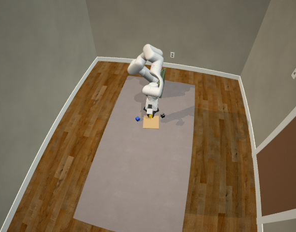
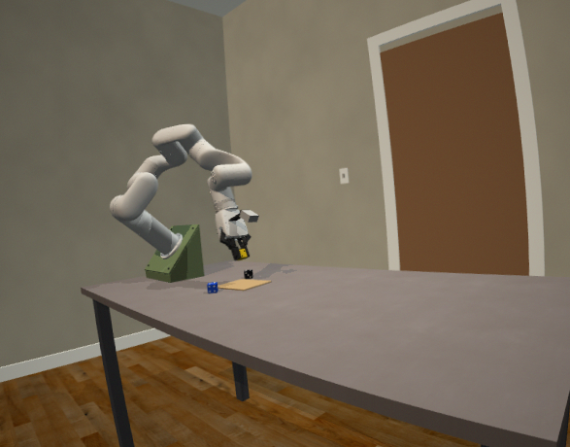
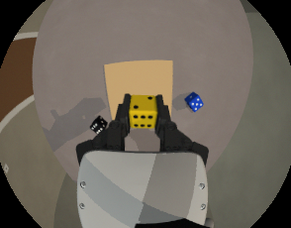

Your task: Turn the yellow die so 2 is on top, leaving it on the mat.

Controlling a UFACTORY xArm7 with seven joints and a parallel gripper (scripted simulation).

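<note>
Right now my hand is 10 mm above the yellow die. Also, from my hand: blue die 10 mm behind, 120 mm to the right, 100 mm below; black die 80 mm behind, 100 mm to the left, 100 mm below; tan mat 10 mm behind, 110 mm below.
</note>
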